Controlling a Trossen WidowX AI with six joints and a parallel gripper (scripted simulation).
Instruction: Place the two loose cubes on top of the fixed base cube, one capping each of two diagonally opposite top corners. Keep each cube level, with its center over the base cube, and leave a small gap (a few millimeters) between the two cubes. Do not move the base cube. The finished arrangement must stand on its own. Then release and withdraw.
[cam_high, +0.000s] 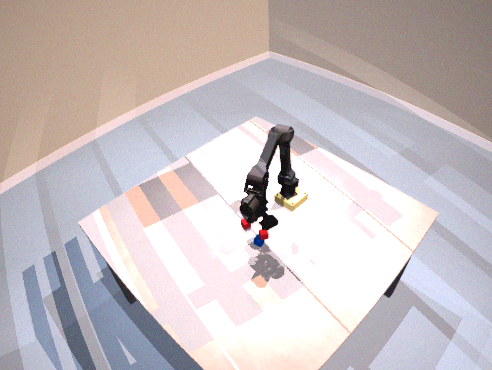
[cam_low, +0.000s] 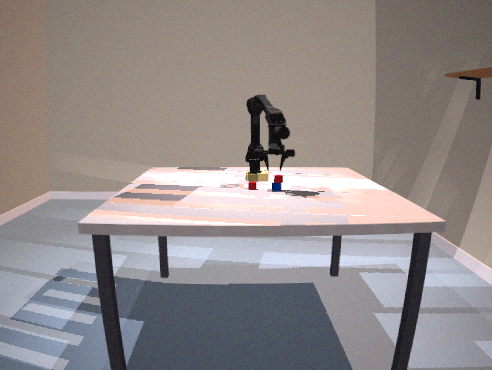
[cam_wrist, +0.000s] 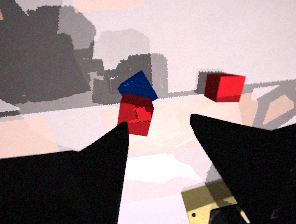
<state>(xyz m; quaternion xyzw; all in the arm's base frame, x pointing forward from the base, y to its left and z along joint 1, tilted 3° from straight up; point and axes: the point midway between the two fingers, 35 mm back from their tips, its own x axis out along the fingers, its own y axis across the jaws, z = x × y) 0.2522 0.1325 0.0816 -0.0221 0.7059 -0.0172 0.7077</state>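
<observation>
The blue cube lies 7 cm below my gripper tip, 2 cm to the left of it and 1 cm ahead of it.
</observation>
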